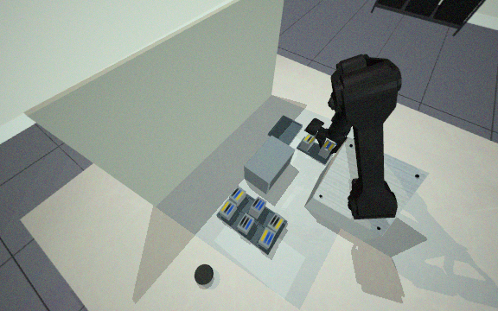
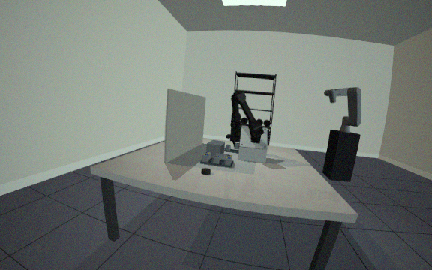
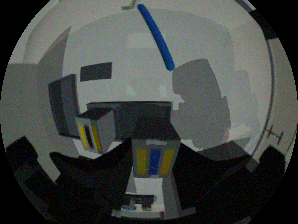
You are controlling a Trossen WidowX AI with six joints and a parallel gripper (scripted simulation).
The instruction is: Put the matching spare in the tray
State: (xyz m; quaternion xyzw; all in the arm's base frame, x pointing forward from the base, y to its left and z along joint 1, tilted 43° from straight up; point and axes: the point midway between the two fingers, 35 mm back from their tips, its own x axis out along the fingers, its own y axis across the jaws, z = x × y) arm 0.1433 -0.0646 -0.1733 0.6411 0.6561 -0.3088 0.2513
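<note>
The grey holder lies 40 mm ahead of my gripper tip and 30 mm below it. The rest, counted from my gripper tip: dark flat tray 180 mm ahead, 30 mm to the right, 40 mm below; grey spare 20 mm above; striped spare 70 mm ahead.
</note>
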